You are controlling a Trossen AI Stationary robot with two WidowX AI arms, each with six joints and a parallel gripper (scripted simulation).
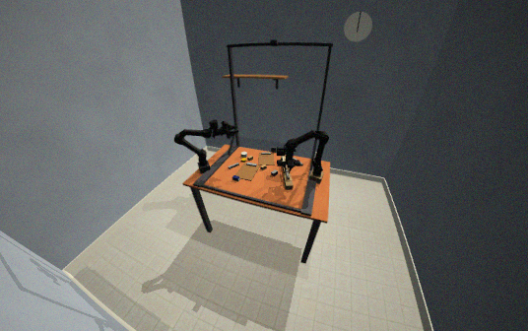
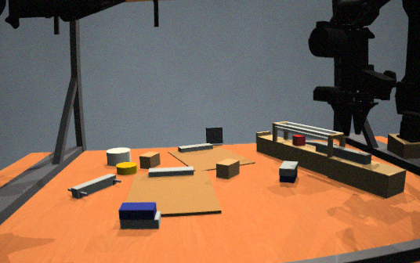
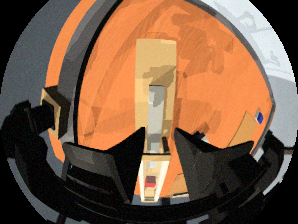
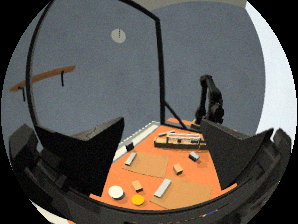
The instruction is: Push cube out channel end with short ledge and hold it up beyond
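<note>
Now: the tan channel 15 cm behind my left hand, 2 cm to the right of it and 8 cm below it. From my left hand the other things lie so: yellow disc: 25 cm behind, 45 cm to the right, 12 cm below; then pegged bar: 14 cm behind, 52 cm to the right, 12 cm below.
</note>
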